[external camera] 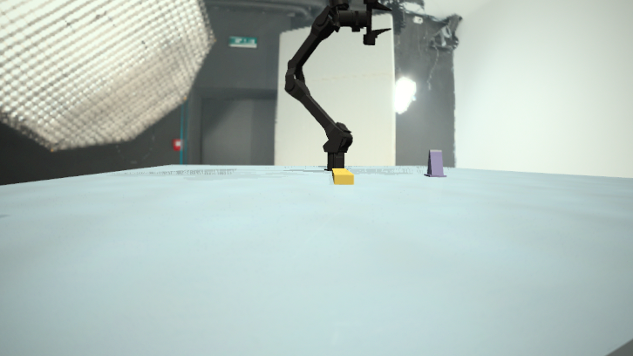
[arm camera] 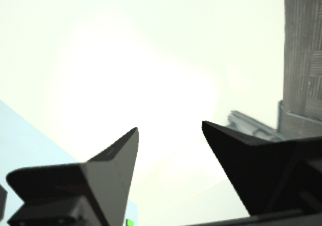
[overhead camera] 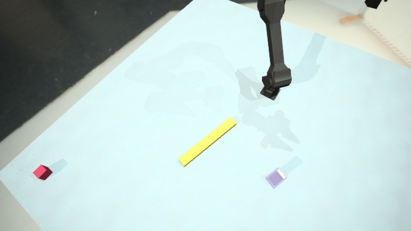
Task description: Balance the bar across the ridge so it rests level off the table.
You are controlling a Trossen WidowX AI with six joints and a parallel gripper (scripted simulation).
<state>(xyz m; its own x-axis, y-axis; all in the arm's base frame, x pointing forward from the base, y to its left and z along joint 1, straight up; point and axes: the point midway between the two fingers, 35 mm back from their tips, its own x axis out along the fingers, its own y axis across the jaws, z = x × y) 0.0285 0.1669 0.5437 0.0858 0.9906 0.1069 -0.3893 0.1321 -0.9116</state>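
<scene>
The yellow bar lies 29 cm ahead of my gripper tip, 29 cm to the right of it and 54 cm below it. Round my gripper tip: red cube: 71 cm ahead, 70 cm to the right, 53 cm below.
</scene>
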